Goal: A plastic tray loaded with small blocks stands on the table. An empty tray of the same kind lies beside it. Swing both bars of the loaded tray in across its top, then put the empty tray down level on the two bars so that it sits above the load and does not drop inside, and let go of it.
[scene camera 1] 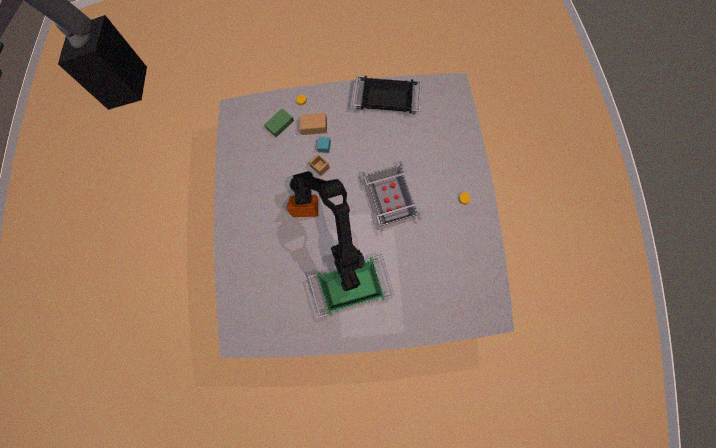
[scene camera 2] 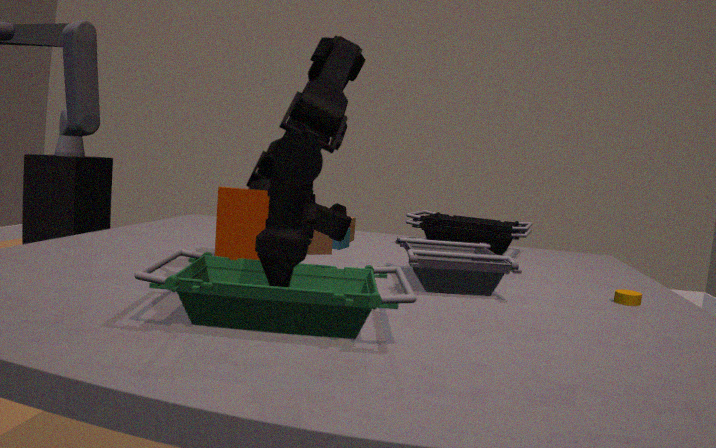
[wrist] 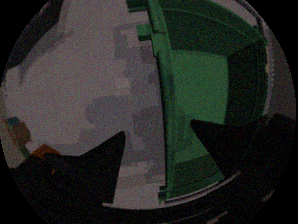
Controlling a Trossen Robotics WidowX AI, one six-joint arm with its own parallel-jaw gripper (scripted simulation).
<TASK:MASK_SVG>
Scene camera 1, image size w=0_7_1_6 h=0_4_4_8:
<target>green tray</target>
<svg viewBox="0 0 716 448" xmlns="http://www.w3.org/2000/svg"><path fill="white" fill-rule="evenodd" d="M382 255L371 257L368 262L365 260L365 266L355 270L361 284L357 288L348 291L343 290L341 275L337 271L331 273L324 272L321 275L319 272L308 275L319 317L331 315L333 311L337 313L342 308L362 302L394 297ZM311 277L319 277L328 313L322 315L320 313ZM379 257L381 258L390 286L391 295L385 297L373 260L377 260Z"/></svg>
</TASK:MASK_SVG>
